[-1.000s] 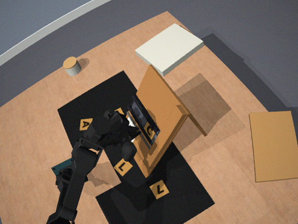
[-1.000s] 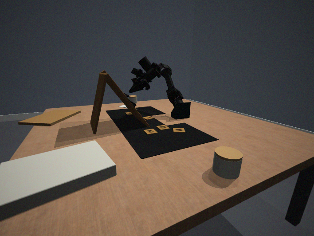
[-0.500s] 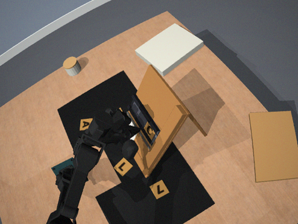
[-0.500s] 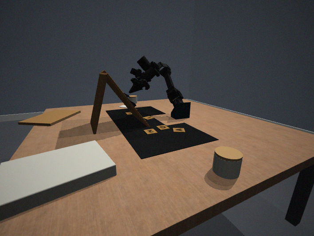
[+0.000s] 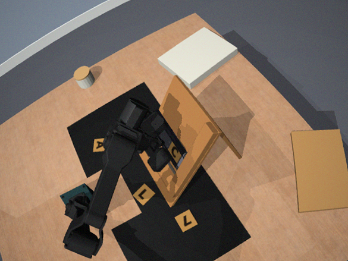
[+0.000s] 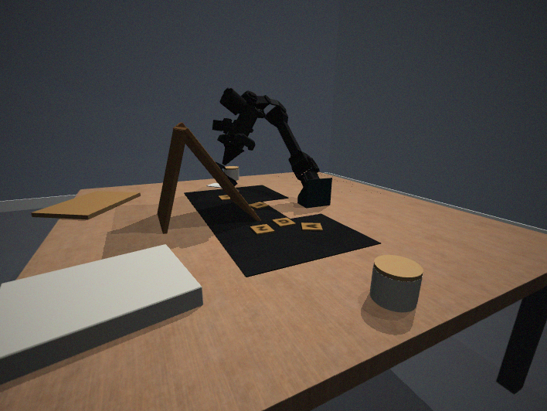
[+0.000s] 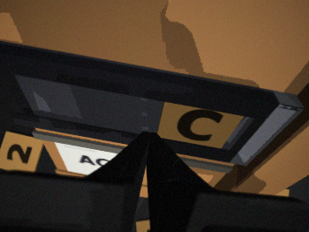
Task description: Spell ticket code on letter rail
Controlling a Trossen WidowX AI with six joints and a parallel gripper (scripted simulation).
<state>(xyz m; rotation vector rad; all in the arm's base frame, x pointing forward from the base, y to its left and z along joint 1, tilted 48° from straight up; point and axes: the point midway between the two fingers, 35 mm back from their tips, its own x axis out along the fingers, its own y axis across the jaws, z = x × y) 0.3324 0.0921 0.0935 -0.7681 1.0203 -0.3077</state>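
My gripper tip is 10 cm above the white ticket, 6 cm to the right of it and 4 cm past it. Also, from my gripper tip: flat tan panel: 44 cm ahead, 29 cm to the right, 17 cm below; then black mat: 17 cm below, 14 cm behind, 2 cm to the left; then tile: 19 cm to the left, 17 cm below, 6 cm behind.
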